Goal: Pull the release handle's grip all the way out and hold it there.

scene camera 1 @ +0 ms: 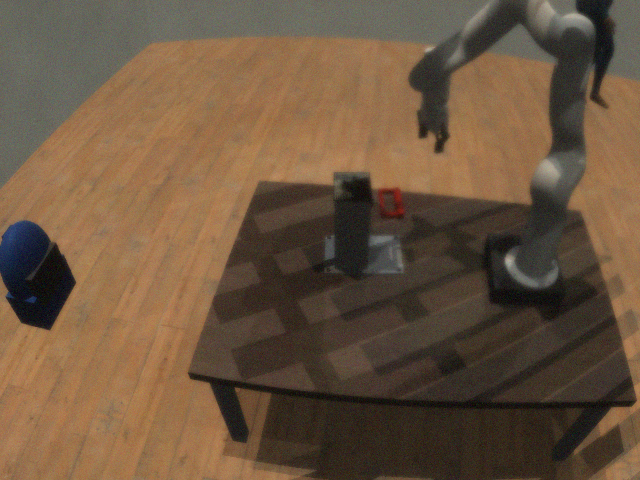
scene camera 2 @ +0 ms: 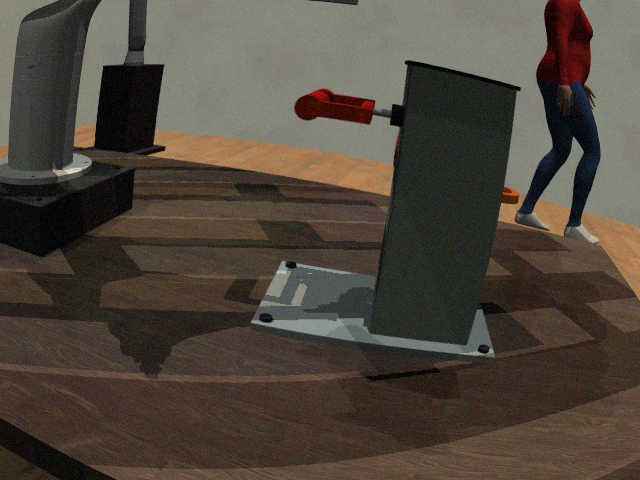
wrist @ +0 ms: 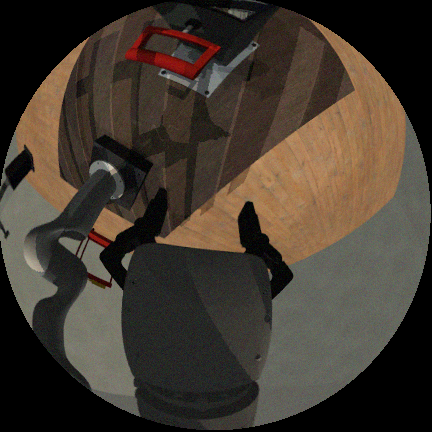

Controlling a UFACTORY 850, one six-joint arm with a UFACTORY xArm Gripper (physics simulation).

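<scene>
The release handle, a red rectangular frame (scene camera 1: 399, 203) (scene camera 2: 343, 112) (wrist: 162, 62), sticks out from the upper part of a tall grey column (scene camera 1: 352, 232) (scene camera 2: 444, 206). A short grey rod and a black collar join them in scene camera 2. The grip is the thick bar on the frame's outer side, away from the column. My gripper (scene camera 1: 431, 142) (wrist: 204, 203) is open and empty, fingers pointing down in scene camera 1. It hangs higher than the handle and apart from it, on its right in that view. The gripper does not show in scene camera 2.
The column stands on a light metal plate (scene camera 1: 387, 253) (scene camera 2: 310, 325) (wrist: 215, 80) on the wooden table (scene camera 1: 289, 335) (scene camera 2: 206, 413). An orange part (scene camera 2: 510, 195) shows behind the column. My arm's black base (scene camera 1: 496, 289) (scene camera 2: 98, 206) is bolted nearby. A person (scene camera 2: 563, 51) stands beyond the table.
</scene>
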